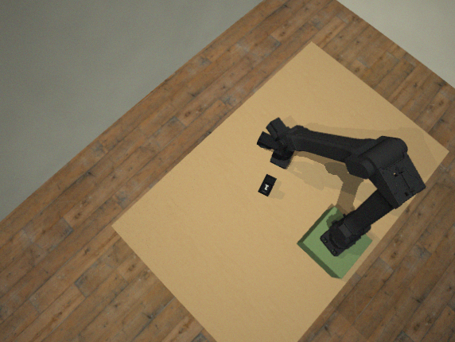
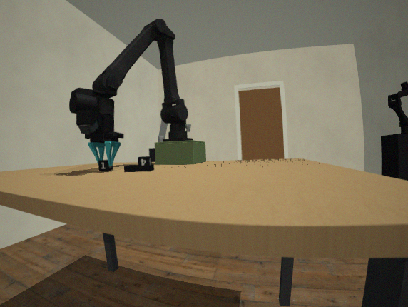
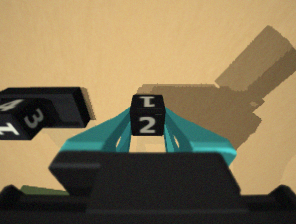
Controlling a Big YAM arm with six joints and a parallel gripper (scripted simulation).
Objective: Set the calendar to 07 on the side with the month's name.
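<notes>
Right now the digit cube is 10 mm below my hand. Also, from my hand: black calendar tray (100 mm to the left, 50 mm behind, 20 mm below).
</notes>
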